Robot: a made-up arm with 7 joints.
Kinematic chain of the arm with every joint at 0, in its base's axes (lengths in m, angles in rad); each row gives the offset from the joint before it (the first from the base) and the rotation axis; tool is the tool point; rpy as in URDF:
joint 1: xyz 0.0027 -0.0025 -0.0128 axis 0 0.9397 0.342
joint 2: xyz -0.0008 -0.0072 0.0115 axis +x
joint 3: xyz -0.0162 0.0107 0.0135 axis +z
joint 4: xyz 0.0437 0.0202 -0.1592 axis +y
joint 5: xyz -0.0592 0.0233 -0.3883 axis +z
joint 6: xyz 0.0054 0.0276 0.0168 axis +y
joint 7: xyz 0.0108 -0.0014 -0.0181 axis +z
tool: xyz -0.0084 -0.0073 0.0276 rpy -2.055 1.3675 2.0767
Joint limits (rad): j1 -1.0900..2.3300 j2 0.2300..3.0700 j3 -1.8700..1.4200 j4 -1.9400..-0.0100 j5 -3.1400..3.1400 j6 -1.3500..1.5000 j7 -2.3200..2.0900
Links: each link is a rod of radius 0.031 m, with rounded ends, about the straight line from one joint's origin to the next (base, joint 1, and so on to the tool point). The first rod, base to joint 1, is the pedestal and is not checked.
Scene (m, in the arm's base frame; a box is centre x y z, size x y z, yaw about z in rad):
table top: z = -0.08
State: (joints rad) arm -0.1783 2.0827 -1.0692 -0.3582 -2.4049 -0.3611 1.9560
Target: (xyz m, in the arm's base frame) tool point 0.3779 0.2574 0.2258
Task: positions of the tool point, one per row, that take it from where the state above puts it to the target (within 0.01 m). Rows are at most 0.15 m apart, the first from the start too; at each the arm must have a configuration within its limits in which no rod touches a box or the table.
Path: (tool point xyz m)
1: 0.0842 0.4250 0.2507
2: 0.1623 0.3753 0.2925
3: 0.2679 0.3181 0.2880
4: 0.3779 0.2574 0.2258

